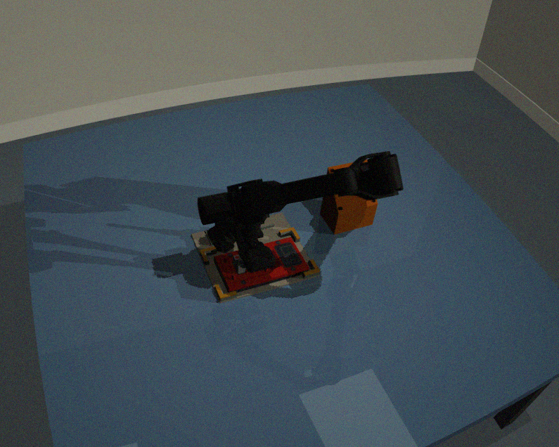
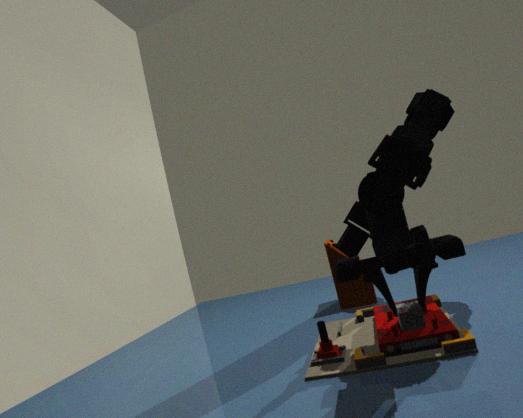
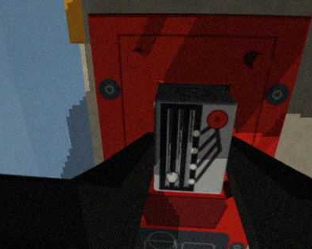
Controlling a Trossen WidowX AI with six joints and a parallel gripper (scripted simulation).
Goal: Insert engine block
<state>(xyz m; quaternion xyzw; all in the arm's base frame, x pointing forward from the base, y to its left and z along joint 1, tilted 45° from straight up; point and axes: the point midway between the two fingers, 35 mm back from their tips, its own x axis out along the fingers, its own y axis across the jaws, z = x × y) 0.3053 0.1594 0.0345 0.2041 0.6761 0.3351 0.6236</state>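
Now: gripper tip 30 mm past the grey base plate, 40 mm to the left of it and 30 mm above it. Also, from my gripper tip: grey engine block 10 mm below.
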